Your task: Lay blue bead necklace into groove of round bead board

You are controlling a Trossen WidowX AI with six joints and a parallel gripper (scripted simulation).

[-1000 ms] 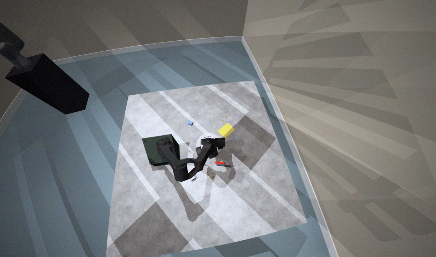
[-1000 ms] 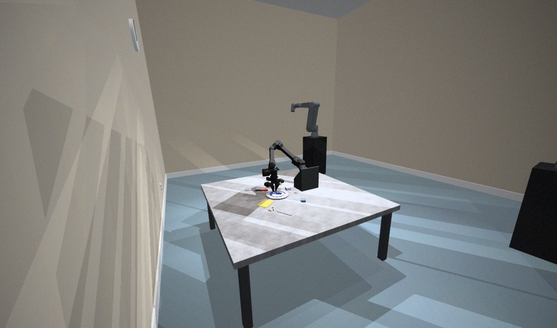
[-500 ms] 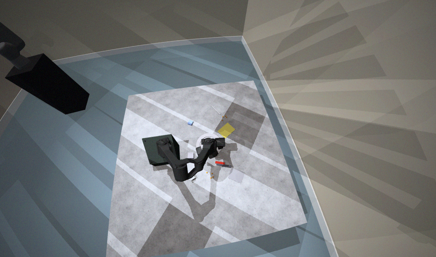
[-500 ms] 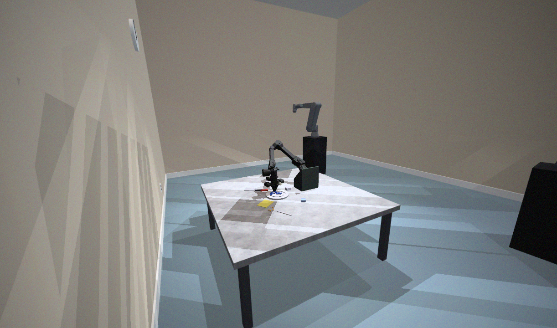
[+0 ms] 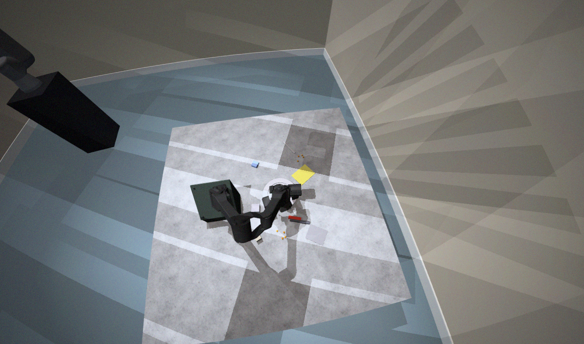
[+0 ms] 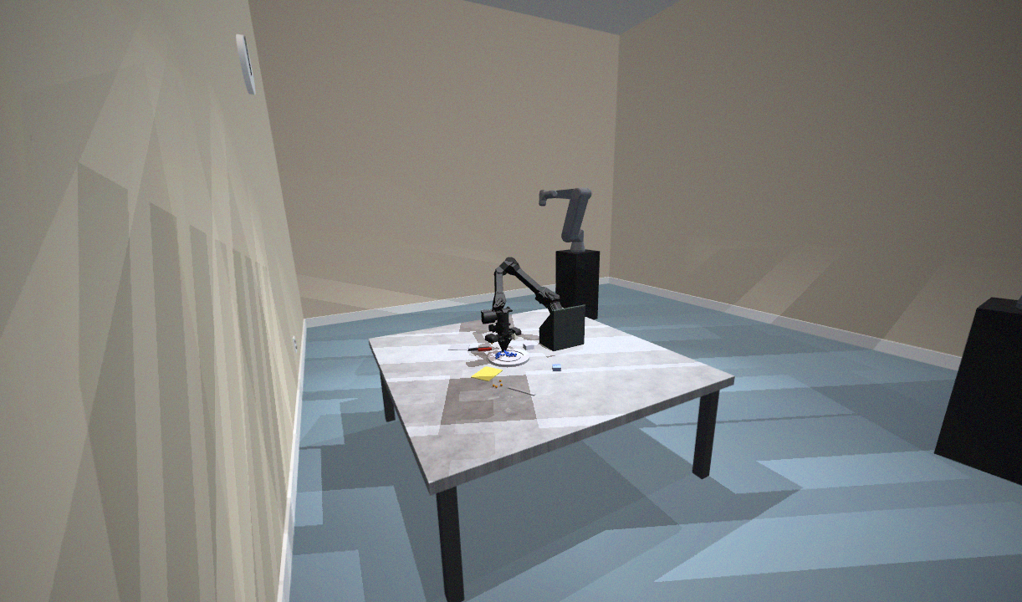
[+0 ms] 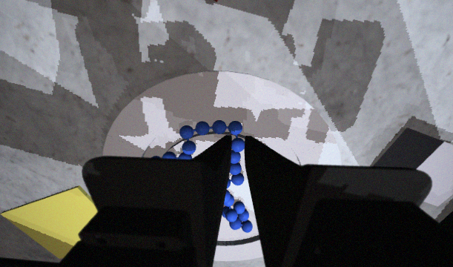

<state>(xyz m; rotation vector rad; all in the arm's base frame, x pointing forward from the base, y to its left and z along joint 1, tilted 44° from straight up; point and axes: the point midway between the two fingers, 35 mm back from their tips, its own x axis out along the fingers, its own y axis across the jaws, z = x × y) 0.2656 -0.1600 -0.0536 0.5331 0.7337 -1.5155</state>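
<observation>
Right now my gripper tip is 6 cm to the right of the round white bead board, 1 cm short of it and 1 cm above it. From my gripper tip the other things lie so: cream cube: 16 cm behind, 15 cm to the right; then yellow sheet: 18 cm ahead, 15 cm to the left, 2 cm below; then grey tool: 11 cm to the right, 6 cm ahead, 1 cm below.
</observation>
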